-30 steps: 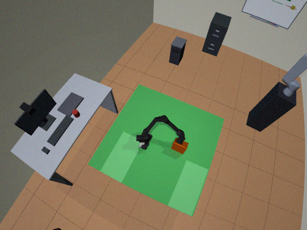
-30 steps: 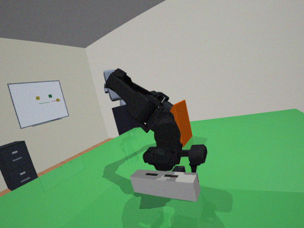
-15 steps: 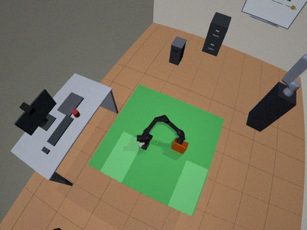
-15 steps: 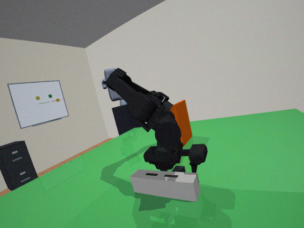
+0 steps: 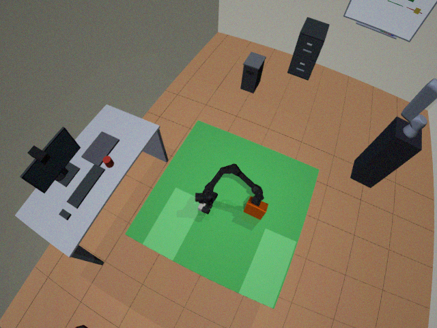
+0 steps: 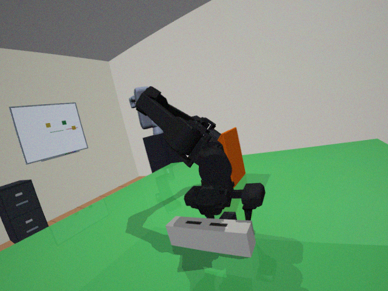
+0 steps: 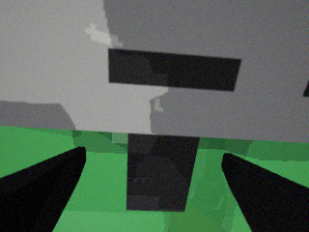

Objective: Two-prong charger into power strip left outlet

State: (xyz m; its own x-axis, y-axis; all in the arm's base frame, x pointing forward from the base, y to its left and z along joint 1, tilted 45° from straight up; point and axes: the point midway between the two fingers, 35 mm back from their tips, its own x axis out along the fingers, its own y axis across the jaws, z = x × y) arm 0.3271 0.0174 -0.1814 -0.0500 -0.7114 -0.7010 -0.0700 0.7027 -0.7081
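The two-prong charger lies 3 cm ahead of my gripper tip and 1 cm above it.
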